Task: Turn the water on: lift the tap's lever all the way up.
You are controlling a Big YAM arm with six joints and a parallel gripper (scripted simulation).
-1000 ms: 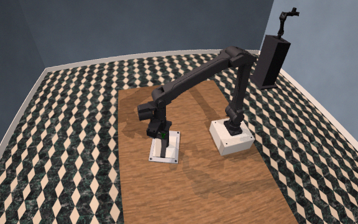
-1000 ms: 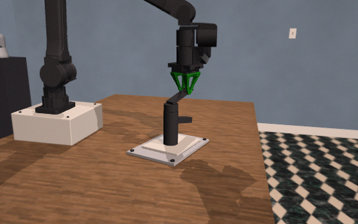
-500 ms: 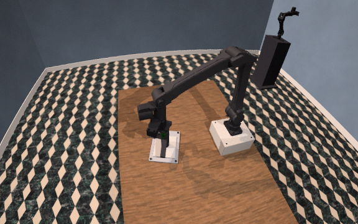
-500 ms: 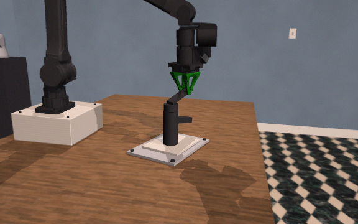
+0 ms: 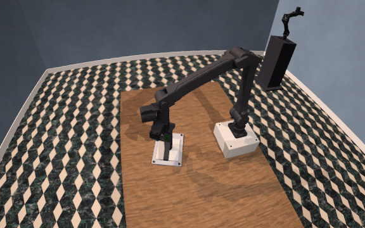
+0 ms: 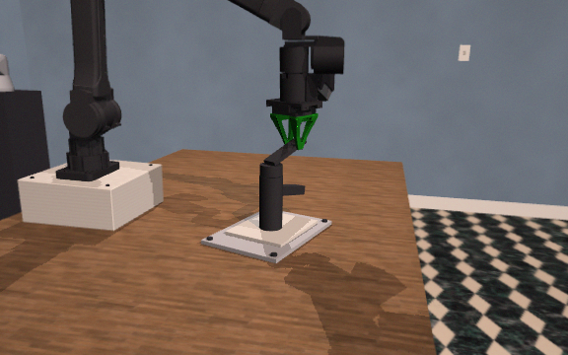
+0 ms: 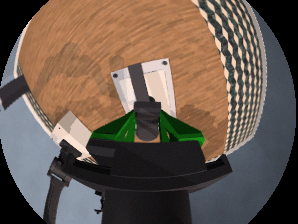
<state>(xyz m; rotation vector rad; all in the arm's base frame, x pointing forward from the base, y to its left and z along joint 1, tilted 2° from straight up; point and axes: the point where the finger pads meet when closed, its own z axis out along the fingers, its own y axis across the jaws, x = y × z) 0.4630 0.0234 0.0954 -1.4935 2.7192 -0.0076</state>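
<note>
Right now my hand is 1 cm past the lever, 2 cm to the left of it and 1 cm above it. From my hand the other things lie so: black tap: 2 cm behind, 4 cm to the right, 7 cm below.
</note>
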